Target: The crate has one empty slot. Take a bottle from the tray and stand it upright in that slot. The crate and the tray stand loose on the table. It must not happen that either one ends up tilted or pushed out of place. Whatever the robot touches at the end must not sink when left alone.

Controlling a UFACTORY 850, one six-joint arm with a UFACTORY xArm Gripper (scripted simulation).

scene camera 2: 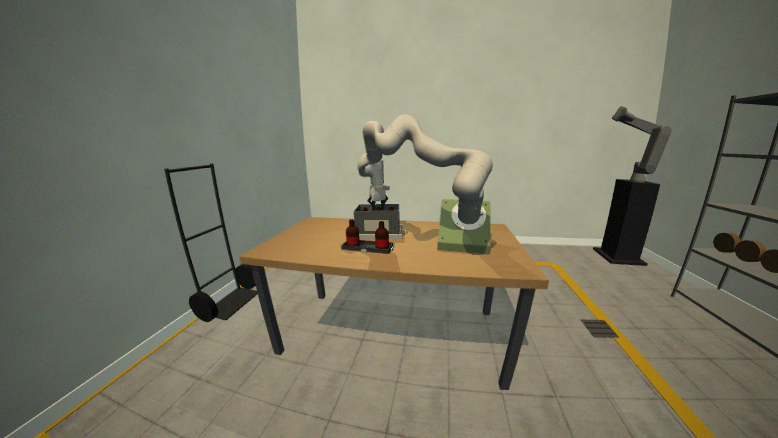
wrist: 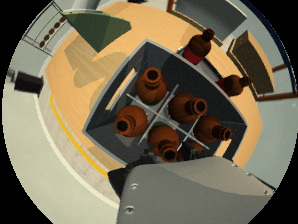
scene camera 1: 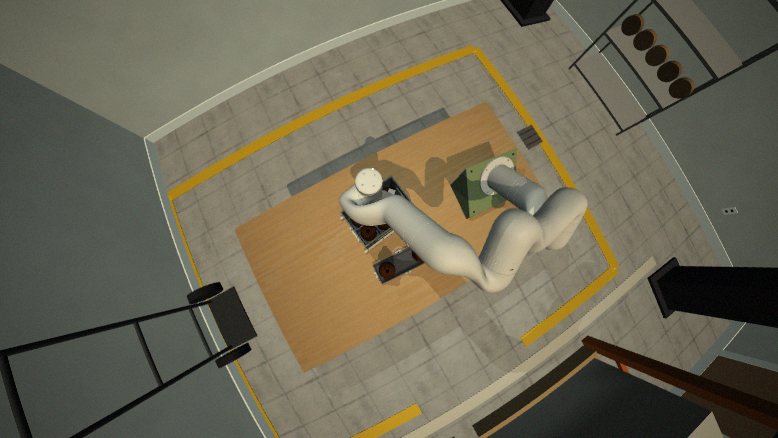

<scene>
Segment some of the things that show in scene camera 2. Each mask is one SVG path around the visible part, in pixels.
A grey crate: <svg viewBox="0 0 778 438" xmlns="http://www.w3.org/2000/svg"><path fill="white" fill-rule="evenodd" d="M354 210L354 223L359 229L359 234L375 234L375 231L379 228L379 221L384 221L384 228L388 230L389 234L399 234L399 204L384 204L384 210L373 211L371 204L359 204Z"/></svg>
</scene>
